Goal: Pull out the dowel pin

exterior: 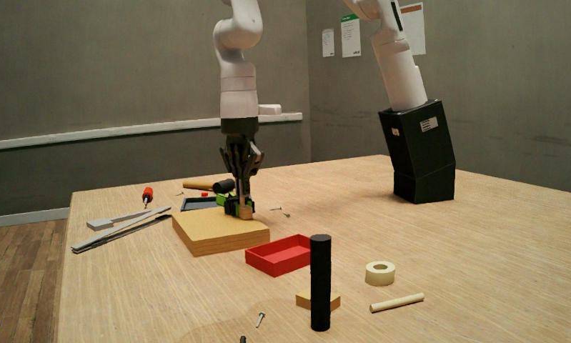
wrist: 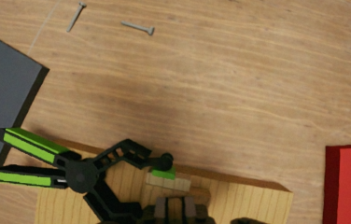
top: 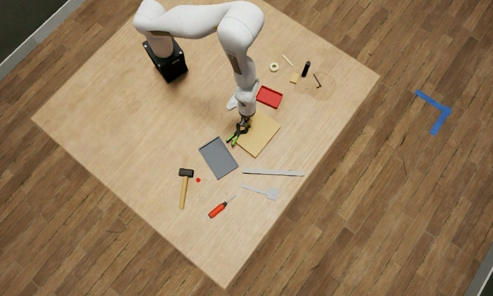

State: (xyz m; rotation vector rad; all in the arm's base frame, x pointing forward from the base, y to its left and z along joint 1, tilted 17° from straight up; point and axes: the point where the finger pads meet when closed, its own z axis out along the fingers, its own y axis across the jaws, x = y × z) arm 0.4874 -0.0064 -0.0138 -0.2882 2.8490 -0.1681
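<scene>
My gripper is now 20 mm above the dowel pin. Round my hand: wooden block 50 mm below; tan bench board 60 mm ahead, 10 mm to the right, 70 mm below; red tray 180 mm to the left, 90 mm below.
</scene>
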